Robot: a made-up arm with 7 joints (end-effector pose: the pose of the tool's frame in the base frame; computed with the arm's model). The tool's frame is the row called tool. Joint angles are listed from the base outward.
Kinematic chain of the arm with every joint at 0, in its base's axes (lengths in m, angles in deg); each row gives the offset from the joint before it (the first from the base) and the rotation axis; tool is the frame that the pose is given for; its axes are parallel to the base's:
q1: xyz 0.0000 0.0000 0.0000 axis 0 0.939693 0.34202
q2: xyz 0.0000 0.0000 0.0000 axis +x
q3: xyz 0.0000 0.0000 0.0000 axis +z
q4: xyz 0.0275 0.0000 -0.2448 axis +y
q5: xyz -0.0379 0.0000 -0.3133 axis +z
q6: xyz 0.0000 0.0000 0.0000 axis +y
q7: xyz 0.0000 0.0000 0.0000 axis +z
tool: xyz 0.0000 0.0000 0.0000
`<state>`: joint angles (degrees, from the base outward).
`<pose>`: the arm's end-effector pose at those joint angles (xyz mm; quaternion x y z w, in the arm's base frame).
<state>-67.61 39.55 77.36 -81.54 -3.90 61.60 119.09</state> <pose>213.6 393.2 133.0 0.6044 0.3372 -0.6971 0.1872</pose>
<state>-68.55 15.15 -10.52 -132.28 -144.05 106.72 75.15</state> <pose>155.9 -135.6 205.6 -0.0792 0.6328 -0.6971 0.3275</pose>
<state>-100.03 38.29 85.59 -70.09 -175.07 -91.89 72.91</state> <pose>262.6 365.1 208.0 0.2267 -0.7384 -0.2717 0.5741</pose>
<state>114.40 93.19 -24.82 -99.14 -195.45 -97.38 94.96</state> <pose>-315.2 237.9 -124.8 0.3051 -0.7283 0.5891 0.1717</pose>
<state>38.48 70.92 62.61 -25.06 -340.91 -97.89 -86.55</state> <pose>-114.3 544.5 -53.9 -0.9285 0.0428 0.3654 0.0503</pose>
